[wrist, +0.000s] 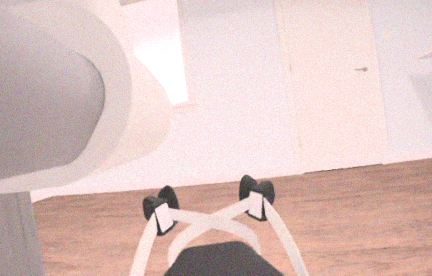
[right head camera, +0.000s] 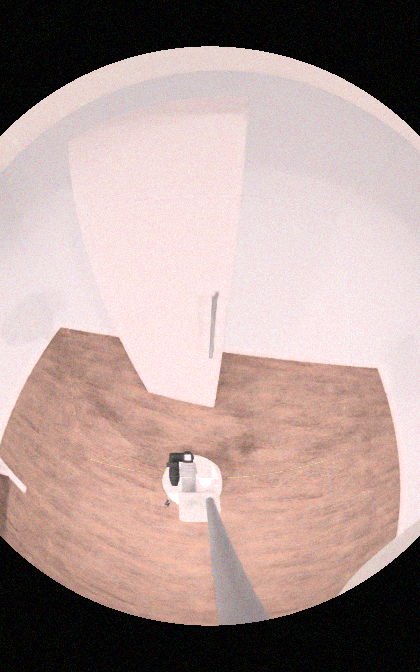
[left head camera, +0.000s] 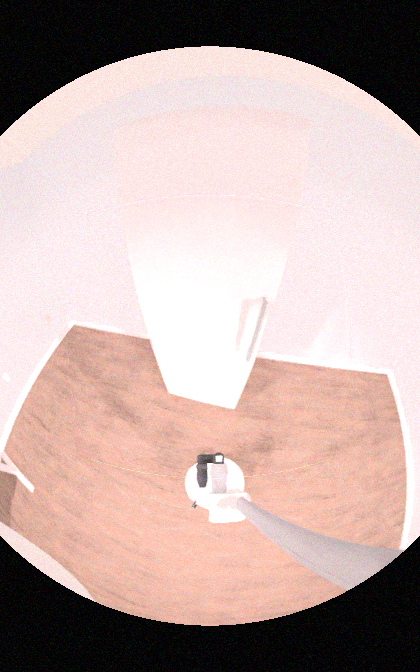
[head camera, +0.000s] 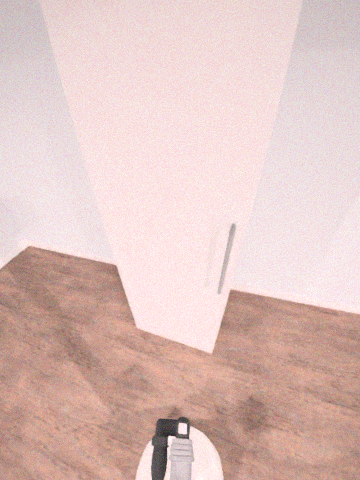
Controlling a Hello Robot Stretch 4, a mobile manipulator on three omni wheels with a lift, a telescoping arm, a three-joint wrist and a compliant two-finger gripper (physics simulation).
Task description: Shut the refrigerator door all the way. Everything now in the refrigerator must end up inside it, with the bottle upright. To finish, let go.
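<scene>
The tall white refrigerator stands against the wall, its front facing me. Its thin grey handle is upright near the right edge of the front. No gap at the door edge can be made out, but pale surfaces blend together, so I cannot tell whether the door is fully shut. The inside and the bottle are hidden. My gripper is open and empty in the wrist view, its dark fingertips wide apart above the floor. It faces away from the refrigerator and touches nothing.
The wood floor lies between my base and the refrigerator. Pale walls stand behind and beside it. The wrist view shows a room door with a small handle. A white table foot shows at left.
</scene>
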